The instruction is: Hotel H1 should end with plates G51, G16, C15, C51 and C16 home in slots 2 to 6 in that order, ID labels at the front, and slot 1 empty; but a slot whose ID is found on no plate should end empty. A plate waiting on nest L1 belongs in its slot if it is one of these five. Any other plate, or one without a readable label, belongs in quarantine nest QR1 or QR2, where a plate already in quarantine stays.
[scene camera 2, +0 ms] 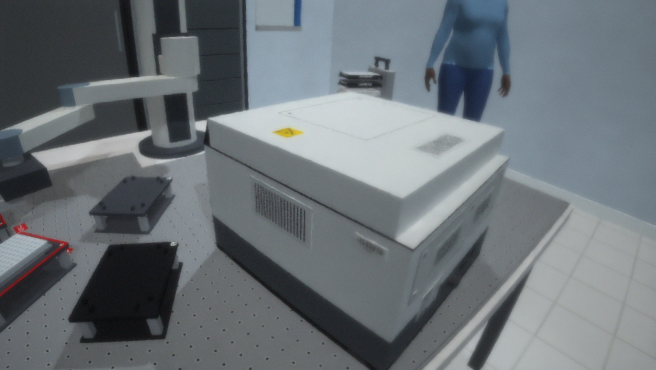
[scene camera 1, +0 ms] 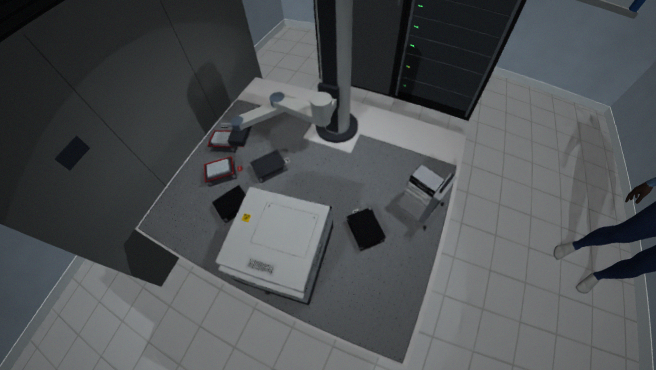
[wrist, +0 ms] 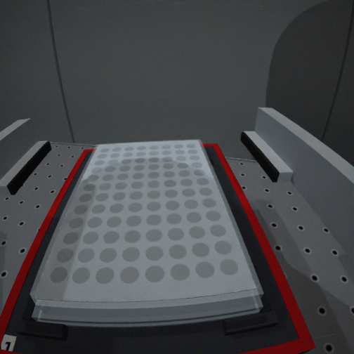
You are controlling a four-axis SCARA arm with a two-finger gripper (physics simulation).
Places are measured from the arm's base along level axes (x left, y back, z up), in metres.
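Where they show: gripper, between the fingertips: (scene camera 1: 217,133); arm's base, origin of its link: (scene camera 2: 176,145) (scene camera 1: 336,126).
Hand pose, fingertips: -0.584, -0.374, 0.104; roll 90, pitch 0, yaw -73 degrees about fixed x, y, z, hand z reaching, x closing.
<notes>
Each offset is from my fingertips to the top centre of the thing, as dx, dy, dz.
My gripper (scene camera 1: 239,136) (wrist: 143,125) is open, its fingers apart from both long sides of a clear-lidded plate {+0.023, +0.007, -0.027} (wrist: 150,220) (scene camera 1: 218,138). This plate sits on a red-rimmed nest (wrist: 281,285); the nest's corner label is cut off, and no plate ID is readable. A second plate {+0.129, -0.181, -0.027} (scene camera 1: 219,168) (scene camera 2: 20,254) sits on the other red-rimmed nest {+0.129, -0.181, -0.037} (scene camera 1: 233,175) (scene camera 2: 37,267). Hotel H1 (scene camera 1: 436,202) (scene camera 2: 389,80) stands at the right in scene camera 1 and holds stacked plates (scene camera 1: 426,178) (scene camera 2: 360,80). Its slot numbers and labels are too small to read.
A grey nest {+0.369, -0.047, -0.031} (scene camera 1: 268,165) (scene camera 2: 132,195) and a black nest {+0.307, -0.319, -0.031} (scene camera 1: 229,202) (scene camera 2: 127,280) stand between the red-rimmed nests and a large white instrument {+0.668, -0.428, +0.163} (scene camera 1: 285,225) (scene camera 2: 310,180). Another black nest {+0.962, -0.181, -0.037} (scene camera 1: 366,228) stands between the instrument and the hotel. A dark cabinet (scene camera 1: 120,100) borders the left edge.
</notes>
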